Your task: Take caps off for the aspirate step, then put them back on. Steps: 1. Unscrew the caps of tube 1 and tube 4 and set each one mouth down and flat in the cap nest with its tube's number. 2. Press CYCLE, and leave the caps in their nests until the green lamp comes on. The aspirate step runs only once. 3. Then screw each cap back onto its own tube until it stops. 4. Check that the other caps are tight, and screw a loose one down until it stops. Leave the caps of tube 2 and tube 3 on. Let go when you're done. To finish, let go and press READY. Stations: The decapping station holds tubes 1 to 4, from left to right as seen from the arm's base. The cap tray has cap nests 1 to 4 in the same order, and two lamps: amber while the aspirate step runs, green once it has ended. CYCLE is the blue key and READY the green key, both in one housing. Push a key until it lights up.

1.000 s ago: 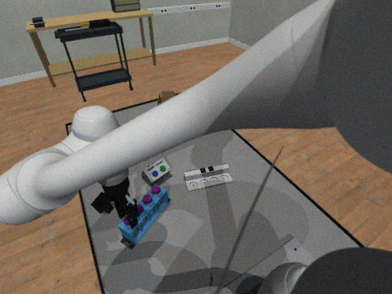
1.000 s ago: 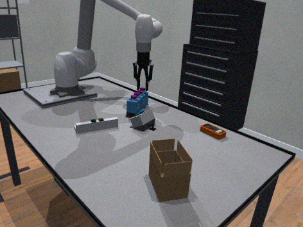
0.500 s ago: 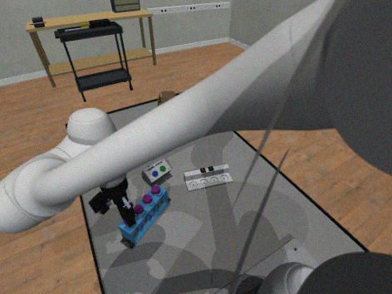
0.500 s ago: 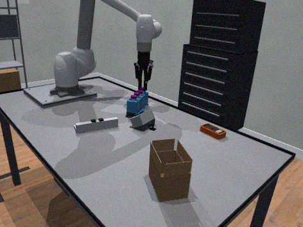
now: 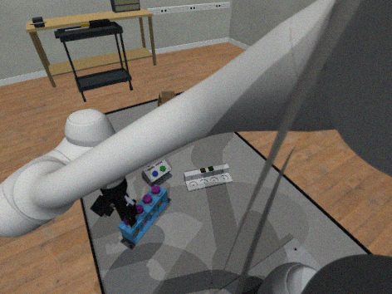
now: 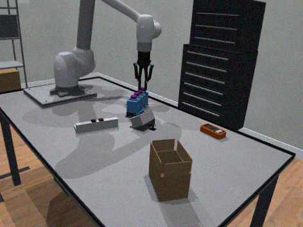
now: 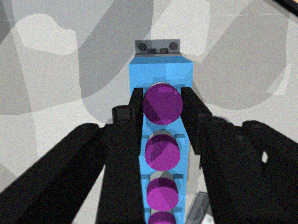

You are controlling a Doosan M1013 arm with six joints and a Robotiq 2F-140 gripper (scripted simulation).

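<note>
My hand is 3 cm above the purple cap. Also, from my hand: grey key housing: 23 cm ahead, 19 cm to the right, 9 cm below; green ready key: 22 cm ahead, 21 cm to the right, 8 cm below; blue cycle key: 21 cm ahead, 17 cm to the right, 8 cm below.
</note>
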